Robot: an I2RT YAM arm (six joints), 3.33 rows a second.
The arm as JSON. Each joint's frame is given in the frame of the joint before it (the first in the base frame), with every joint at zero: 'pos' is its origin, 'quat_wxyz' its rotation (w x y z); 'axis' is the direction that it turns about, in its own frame. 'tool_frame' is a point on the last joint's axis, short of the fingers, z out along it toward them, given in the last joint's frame.
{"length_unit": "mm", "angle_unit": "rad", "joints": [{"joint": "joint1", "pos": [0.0, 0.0, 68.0], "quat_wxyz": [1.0, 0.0, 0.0, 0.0], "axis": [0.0, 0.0, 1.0]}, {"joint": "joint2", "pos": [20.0, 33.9, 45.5], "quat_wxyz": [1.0, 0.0, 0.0, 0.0], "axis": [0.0, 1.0, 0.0]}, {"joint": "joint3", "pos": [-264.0, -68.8, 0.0], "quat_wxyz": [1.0, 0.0, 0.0, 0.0], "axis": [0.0, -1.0, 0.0]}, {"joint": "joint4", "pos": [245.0, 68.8, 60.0], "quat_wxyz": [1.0, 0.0, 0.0, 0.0], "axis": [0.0, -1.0, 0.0]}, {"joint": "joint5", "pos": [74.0, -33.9, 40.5], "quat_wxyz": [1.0, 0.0, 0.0, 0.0], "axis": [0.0, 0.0, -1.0]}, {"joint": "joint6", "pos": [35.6, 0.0, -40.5], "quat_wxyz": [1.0, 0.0, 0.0, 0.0], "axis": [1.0, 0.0, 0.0]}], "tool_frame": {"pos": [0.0, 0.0, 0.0], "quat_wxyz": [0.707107, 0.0, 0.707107, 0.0]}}
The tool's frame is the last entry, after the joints.
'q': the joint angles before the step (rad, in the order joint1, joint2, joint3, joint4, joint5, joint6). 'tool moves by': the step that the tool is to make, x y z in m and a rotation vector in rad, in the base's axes. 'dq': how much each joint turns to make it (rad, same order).
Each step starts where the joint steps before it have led.
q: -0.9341 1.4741 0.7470 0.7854 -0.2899 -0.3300
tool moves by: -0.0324 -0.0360 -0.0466 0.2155 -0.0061 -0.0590
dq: -0.1502 0.1272 -0.0273 0.0165 -0.0919 0.1258
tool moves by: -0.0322 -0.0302 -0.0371 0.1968 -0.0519 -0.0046
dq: -0.1352 0.1349 0.0164 0.0127 -0.1459 0.1214
